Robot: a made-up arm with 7 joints. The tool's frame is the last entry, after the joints.
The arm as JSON. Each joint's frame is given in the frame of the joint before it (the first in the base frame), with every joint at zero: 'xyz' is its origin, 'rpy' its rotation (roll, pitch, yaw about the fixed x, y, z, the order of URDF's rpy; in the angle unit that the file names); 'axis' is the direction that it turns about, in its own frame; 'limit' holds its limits. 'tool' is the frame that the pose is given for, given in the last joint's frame.
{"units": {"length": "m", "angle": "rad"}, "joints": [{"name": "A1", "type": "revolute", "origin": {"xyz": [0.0, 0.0, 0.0], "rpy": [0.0, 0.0, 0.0]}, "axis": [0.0, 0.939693, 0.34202], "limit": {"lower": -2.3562, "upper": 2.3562}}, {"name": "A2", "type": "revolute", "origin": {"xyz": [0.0, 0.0, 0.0], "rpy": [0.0, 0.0, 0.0]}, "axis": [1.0, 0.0, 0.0], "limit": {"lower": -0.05, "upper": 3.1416}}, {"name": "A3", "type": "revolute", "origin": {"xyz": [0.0, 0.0, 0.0], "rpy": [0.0, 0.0, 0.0]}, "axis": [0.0, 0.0, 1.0], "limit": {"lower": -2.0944, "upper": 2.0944}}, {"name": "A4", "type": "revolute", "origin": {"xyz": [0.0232, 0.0, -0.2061], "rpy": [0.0, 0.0, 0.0]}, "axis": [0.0, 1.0, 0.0], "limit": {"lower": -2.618, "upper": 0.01}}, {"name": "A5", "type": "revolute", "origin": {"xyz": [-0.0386, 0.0, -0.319], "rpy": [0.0, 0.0, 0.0]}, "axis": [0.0, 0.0, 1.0], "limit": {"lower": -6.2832, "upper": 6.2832}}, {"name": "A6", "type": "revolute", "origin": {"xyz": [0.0, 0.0, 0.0], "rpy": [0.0, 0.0, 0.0]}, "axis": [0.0, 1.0, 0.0], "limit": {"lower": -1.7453, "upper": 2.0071}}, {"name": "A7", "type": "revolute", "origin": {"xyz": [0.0, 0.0, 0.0], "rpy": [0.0, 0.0, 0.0]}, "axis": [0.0, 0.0, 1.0], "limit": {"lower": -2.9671, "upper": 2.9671}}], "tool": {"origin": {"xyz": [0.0, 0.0, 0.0], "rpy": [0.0, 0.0, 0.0]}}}
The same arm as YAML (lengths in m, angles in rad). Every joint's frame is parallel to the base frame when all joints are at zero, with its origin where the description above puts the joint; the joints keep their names.
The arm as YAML. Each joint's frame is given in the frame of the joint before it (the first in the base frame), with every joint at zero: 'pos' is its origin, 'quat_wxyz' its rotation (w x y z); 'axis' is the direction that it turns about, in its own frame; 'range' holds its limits. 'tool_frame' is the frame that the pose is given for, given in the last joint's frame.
length_unit: m
angle_unit: rad
joints:
  - joint: A1
    pos: [0.0, 0.0, 0.0]
    quat_wxyz: [1.0, 0.0, 0.0, 0.0]
    axis: [0.0, 0.9397, 0.342]
    range: [-2.3562, 2.3562]
  - joint: A2
    pos: [0.0, 0.0, 0.0]
    quat_wxyz: [1.0, 0.0, 0.0, 0.0]
    axis: "+x"
    range: [-0.05, 3.1416]
  - joint: A3
    pos: [0.0, 0.0, 0.0]
    quat_wxyz: [1.0, 0.0, 0.0, 0.0]
    axis: "+z"
    range: [-2.0944, 2.0944]
  - joint: A4
    pos: [0.0232, 0.0, -0.2061]
    quat_wxyz: [1.0, 0.0, 0.0, 0.0]
    axis: "+y"
    range: [-2.618, 0.01]
  - joint: A5
    pos: [-0.0386, 0.0, -0.319]
    quat_wxyz: [1.0, 0.0, 0.0, 0.0]
    axis: "+z"
    range: [-6.2832, 6.2832]
  - joint: A6
    pos: [0.0, 0.0, 0.0]
    quat_wxyz: [1.0, 0.0, 0.0, 0.0]
    axis: "+y"
    range: [-1.7453, 2.0071]
  - joint: A7
    pos: [0.0, 0.0, 0.0]
    quat_wxyz: [1.0, 0.0, 0.0, 0.0]
    axis: "+z"
    range: [-2.9671, 2.9671]
tool_frame:
  pos: [0.0, 0.0, 0.0]
  quat_wxyz: [1.0, 0.0, 0.0, 0.0]

